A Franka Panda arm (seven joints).
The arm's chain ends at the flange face. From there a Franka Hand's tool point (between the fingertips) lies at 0.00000 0.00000 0.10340 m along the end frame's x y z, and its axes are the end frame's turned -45 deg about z.
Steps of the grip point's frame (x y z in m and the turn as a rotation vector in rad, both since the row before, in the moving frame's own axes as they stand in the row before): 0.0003, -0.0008, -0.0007, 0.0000, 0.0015, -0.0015; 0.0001, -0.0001, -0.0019, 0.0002, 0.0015, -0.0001; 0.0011, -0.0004, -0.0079, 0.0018, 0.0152, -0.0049; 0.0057, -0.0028, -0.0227, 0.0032, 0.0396, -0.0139; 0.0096, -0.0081, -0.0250, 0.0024, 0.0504, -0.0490; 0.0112, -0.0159, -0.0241, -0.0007, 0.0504, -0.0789; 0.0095, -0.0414, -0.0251, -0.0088, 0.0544, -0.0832; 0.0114, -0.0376, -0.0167, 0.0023, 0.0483, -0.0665
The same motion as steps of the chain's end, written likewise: -0.0005, -0.0007, -0.0007, 0.0011, 0.0011, -0.0015; -0.0001, 0.0000, -0.0019, 0.0012, 0.0009, -0.0001; -0.0005, 0.0002, -0.0079, 0.0120, 0.0095, -0.0049; -0.0006, -0.0029, -0.0226, 0.0303, 0.0257, -0.0139; -0.0024, -0.0086, -0.0249, 0.0373, 0.0339, -0.0490; -0.0069, -0.0154, -0.0240, 0.0351, 0.0361, -0.0789; -0.0270, -0.0325, -0.0249, 0.0322, 0.0447, -0.0832; -0.0218, -0.0308, -0.0166, 0.0358, 0.0325, -0.0665
